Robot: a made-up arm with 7 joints.
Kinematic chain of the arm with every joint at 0, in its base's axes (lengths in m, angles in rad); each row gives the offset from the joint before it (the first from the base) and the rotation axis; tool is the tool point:
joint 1: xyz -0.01 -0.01 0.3 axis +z
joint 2: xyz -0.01 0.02 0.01 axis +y
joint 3: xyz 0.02 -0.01 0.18 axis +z
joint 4: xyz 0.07 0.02 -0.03 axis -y
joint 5: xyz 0.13 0 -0.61 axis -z
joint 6: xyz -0.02 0.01 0 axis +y
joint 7: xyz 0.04 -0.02 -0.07 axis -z
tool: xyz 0.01 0 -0.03
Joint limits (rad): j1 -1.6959..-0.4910 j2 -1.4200..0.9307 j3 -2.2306..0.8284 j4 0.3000..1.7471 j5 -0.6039..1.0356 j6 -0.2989..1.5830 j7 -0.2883..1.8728
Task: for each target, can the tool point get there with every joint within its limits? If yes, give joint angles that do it. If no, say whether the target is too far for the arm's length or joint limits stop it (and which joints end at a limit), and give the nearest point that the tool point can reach.
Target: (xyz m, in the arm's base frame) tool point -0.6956 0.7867 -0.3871
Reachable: no: too far | nearest point -0.5319 0.5318 -0.0726 | short by 0.437 m
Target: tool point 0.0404 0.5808 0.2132
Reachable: no: joint limits stop it (at a limit: joint 1, joint 2, joint 3, joint 4, joint 5, joint 6) | nearest point -0.1350 0.5196 0.2070 | short by 0.186 m
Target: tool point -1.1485 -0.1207 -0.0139
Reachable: no: too far | nearest point -0.8255 -0.0893 0.0820 | short by 0.338 m
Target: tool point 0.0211 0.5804 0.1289
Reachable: no: joint limits stop it (at a limit: joint 1, joint 3, joint 4, joint 5, joint 6) | nearest point -0.1373 0.5093 0.1571 | short by 0.176 m
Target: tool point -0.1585 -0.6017 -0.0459
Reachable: yes | joints -1.2992 0.0754 -0.5152 0.7436 -0.1827 0.5986 0.6668
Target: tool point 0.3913 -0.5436 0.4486
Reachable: yes | joints -0.8003 -0.8444 -0.2057 0.4851 -0.3418 0.0945 0.0844
